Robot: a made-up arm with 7 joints.
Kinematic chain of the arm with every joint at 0, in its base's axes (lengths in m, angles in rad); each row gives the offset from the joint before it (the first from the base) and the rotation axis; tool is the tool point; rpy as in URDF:
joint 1: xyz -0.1 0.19 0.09 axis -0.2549 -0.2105 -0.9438
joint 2: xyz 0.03 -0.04 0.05 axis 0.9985 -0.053 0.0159
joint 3: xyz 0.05 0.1 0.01 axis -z
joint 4: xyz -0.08 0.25 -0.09 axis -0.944 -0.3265 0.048
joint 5: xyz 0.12 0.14 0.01 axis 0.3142 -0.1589 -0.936
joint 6: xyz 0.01 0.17 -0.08 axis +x
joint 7: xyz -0.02 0 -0.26 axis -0.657 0.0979 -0.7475
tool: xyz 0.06 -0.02 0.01 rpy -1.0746 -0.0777 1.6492
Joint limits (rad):
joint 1: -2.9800..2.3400
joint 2: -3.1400..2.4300
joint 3: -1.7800..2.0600
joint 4: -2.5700..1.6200
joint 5: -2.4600..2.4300
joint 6: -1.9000..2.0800
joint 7: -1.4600..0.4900
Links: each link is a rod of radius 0.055 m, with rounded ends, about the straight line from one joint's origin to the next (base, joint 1, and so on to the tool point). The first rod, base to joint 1, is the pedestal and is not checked.
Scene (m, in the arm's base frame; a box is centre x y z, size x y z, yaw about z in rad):
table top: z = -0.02
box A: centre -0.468 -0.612 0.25 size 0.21 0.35 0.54 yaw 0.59
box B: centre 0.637 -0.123 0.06 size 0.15 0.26 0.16 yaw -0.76
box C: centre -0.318 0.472 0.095 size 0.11 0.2 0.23 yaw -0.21
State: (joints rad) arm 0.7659 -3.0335 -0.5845 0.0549 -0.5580 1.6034 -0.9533
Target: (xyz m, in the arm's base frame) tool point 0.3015 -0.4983 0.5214
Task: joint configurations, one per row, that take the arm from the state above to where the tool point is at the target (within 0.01 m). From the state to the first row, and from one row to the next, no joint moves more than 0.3 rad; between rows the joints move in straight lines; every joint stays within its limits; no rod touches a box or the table.
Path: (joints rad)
1: 0.9672 -3.0601 -0.3091 0.2353 -0.5824 1.3099 -0.7976
2: 1.1686 -3.0868 -0.0336 0.4157 -0.6068 1.0163 -0.6419
3: 1.3699 -3.1134 0.2418 0.5960 -0.6313 0.7228 -0.4861
4: 1.5713 -3.1400 0.5172 0.7764 -0.6557 0.4293 -0.3304
5: 1.2801 -3.1360 0.4685 0.7573 -0.6338 0.5583 -0.4196
6: 0.9889 -3.1320 0.4198 0.7382 -0.6120 0.6874 -0.5088
7: 0.6977 -3.1280 0.3711 0.7191 -0.5902 0.8165 -0.5980
8: 0.4065 -3.1241 0.3224 0.7000 -0.5684 0.9456 -0.6872
9: 0.1152 -3.1201 0.2737 0.6810 -0.5466 1.0746 -0.7764
10: -0.1760 -3.1161 0.2250 0.6619 -0.5247 1.2037 -0.8655
11: -0.4672 -3.1121 0.1763 0.6428 -0.5029 1.3328 -0.9547

